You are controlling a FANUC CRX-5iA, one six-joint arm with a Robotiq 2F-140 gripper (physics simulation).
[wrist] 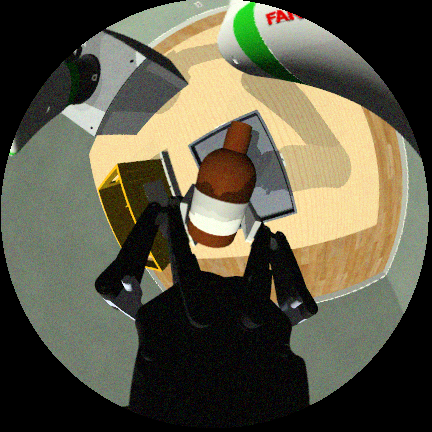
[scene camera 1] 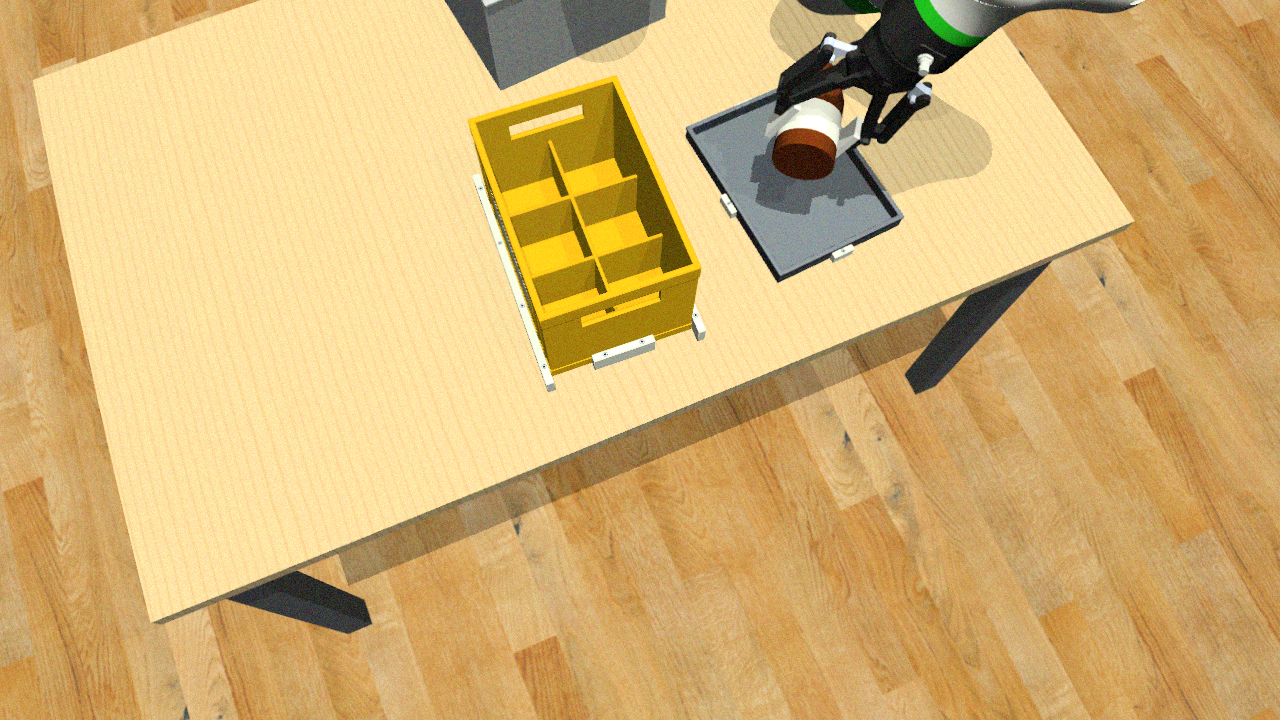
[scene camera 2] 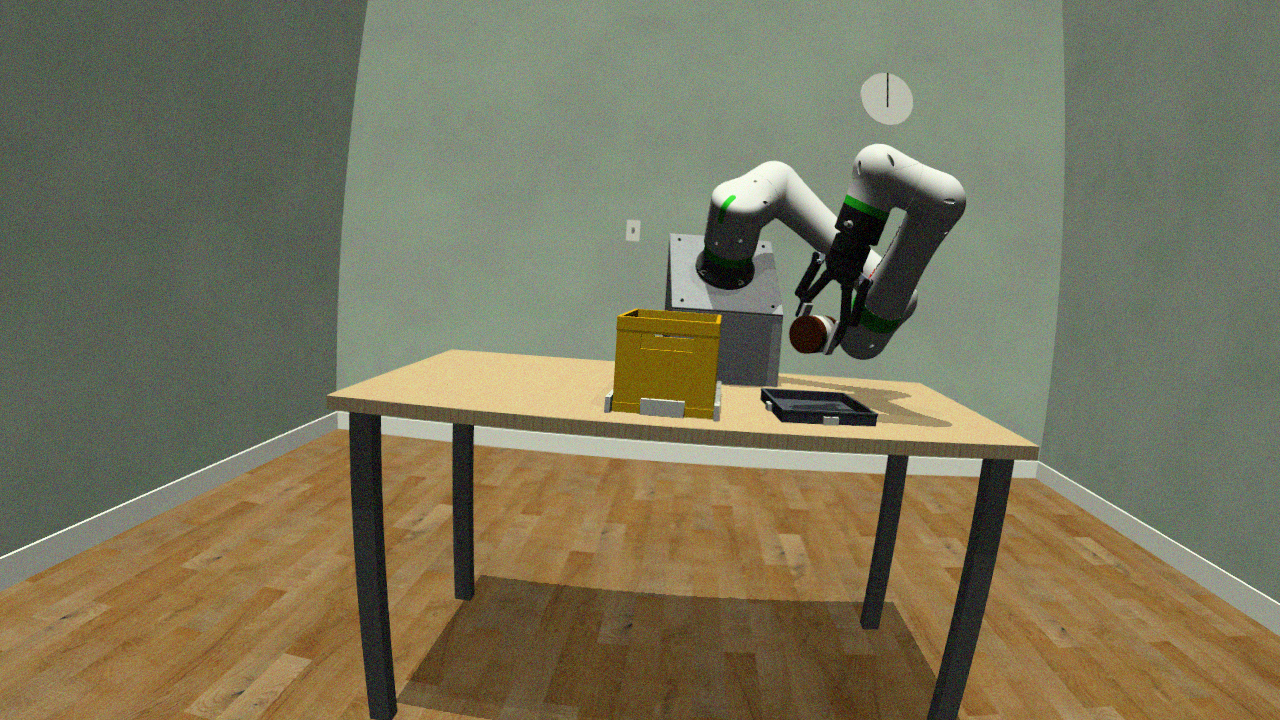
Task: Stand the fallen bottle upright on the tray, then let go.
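Where they show: gripper, fingertip midpoint: [scene camera 2: 811, 344]; arm's base, link origin: [scene camera 2: 724, 269].
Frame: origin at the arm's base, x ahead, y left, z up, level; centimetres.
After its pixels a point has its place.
The brown bottle [scene camera 1: 805, 156] {z -10.2, x 41.8, y 26.0 cm} [scene camera 2: 809, 334] {z -11.3, x 42.1, y 26.7 cm} [wrist: 226, 175] {z -7.9, x 33.4, y 30.1 cm} with a white label is held in the air above the tray, lying roughly on its side. Its base faces the front cameras and its neck points toward the back; the neck shows clearly in the wrist view. My gripper [scene camera 1: 816, 128] {z -13.6, x 37.4, y 26.8 cm} [scene camera 2: 819, 329] {z -13.6, x 37.4, y 26.8 cm} [wrist: 218, 198] {z -13.6, x 37.4, y 26.8 cm} is shut on the bottle, with one finger pad on each side of the label. The dark grey tray [scene camera 1: 850, 214] {z -27.0, x 41.2, y 35.4 cm} [scene camera 2: 805, 419] {z -26.7, x 48.2, y 28.0 cm} [wrist: 277, 197] {z -27.0, x 40.5, y 37.0 cm} lies on the table below, with the bottle's shadow on it. A gap shows between bottle and tray in scene camera 2.
A yellow divided crate [scene camera 1: 671, 313] {z -20.5, x 54.9, y 8.6 cm} [scene camera 2: 666, 376] {z -20.3, x 56.1, y 2.7 cm} [wrist: 137, 175] {z -14.9, x 31.4, y 6.6 cm} stands left of the tray, with white stops at its foot. The grey robot pedestal [scene camera 1: 581, 35] {z -23.3, x 9.9, y 3.3 cm} [scene camera 2: 750, 349] {z -18.7, x 7.5, y 9.3 cm} [wrist: 145, 100] {z -20.2, x 8.9, y 5.8 cm} stands behind. Small white stops [scene camera 1: 728, 205] {z -26.0, x 38.2, y 19.2 cm} [scene camera 1: 842, 253] {z -26.0, x 47.3, y 32.7 cm} sit at the tray's edges.
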